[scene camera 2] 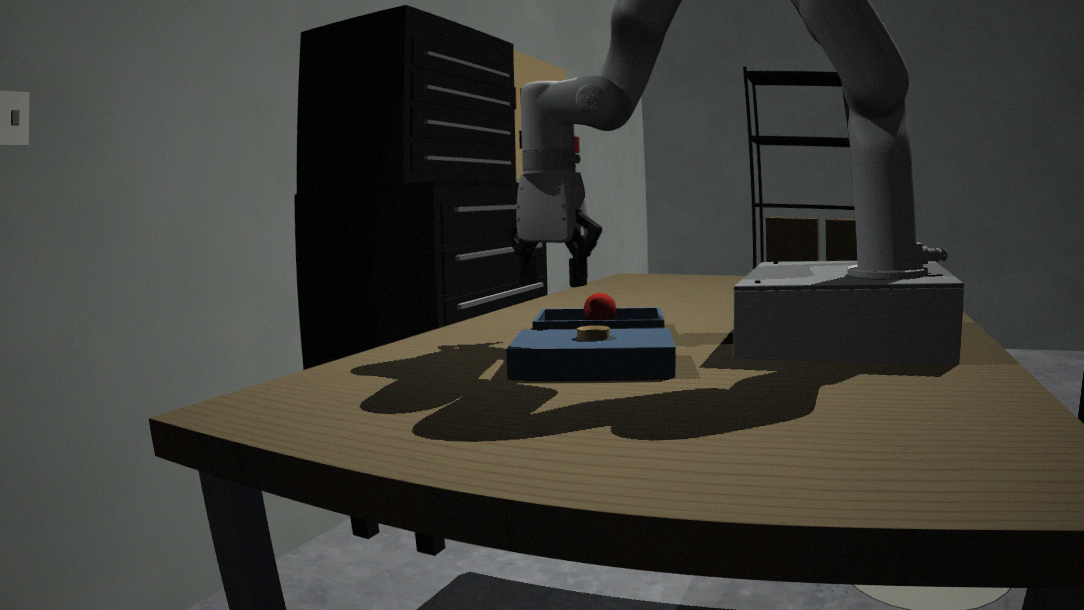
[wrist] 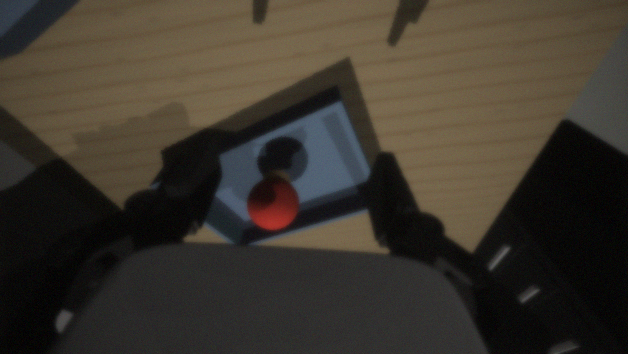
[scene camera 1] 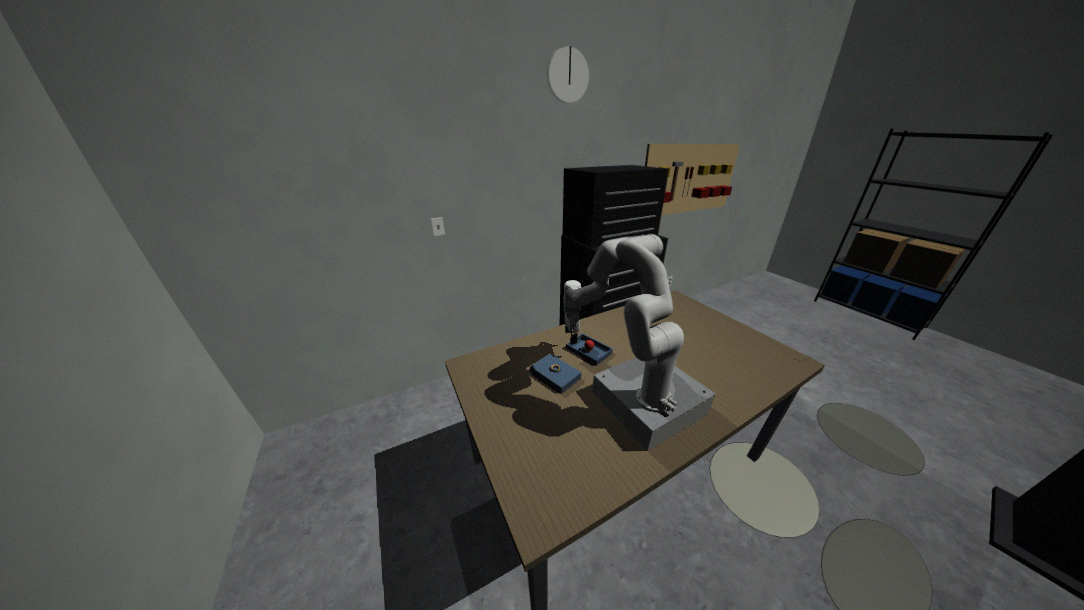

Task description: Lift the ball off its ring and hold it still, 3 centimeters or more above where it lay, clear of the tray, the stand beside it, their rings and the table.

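Places are measured from the arm's base along level axes (x ahead, y left, z up), in centimetres.
Pixels of known places: gripper, fingertip midpoint: point(scene camera 2: 552, 284) point(wrist: 297, 162) point(scene camera 1: 570, 337); arm's base at its link origin: point(scene camera 2: 888, 274) point(scene camera 1: 653, 398).
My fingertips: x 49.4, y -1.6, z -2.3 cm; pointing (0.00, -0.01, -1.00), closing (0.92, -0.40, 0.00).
For each thing: its top centre in the pictures, then the offset to it from my fingertips. Level surfaces: height alone.
- red ball at its top centre: point(wrist: 270, 224) point(scene camera 2: 599, 292) point(scene camera 1: 589, 340) dx -5.1, dy -7.8, dz -2.0 cm
- blue tray at its top centre: point(wrist: 274, 197) point(scene camera 2: 600, 314) point(scene camera 1: 589, 346) dx -5.1, dy -7.8, dz -5.3 cm
- wooden table at its surface level: dz -8.1 cm
The red ball point(scene camera 1: 588, 345) point(scene camera 2: 599, 306) point(wrist: 273, 204) sits inside the blue tray point(scene camera 1: 604, 358) point(scene camera 2: 644, 323) point(wrist: 345, 145). A bit of its tan ring point(wrist: 278, 174) shows past the ball in the wrist view. My gripper point(scene camera 1: 573, 338) point(scene camera 2: 551, 274) point(wrist: 297, 162) is open and empty, pointing down above the tray. In scene camera 2 its fingertips are higher than the ball and to its left. In the wrist view the ball shows between the fingers, nearer the left finger and closer to the gripper body than the tips.
The blue stand point(scene camera 1: 568, 377) point(scene camera 2: 591, 364) point(wrist: 30, 25) is beside the tray, with a tan ring point(scene camera 2: 593, 334) on top. The grey robot base point(scene camera 1: 651, 424) point(scene camera 2: 841, 326) is on the wooden table point(scene camera 1: 530, 470) point(scene camera 2: 606, 485). A black drawer cabinet point(scene camera 1: 582, 201) point(scene camera 2: 352, 189) stands behind the table.
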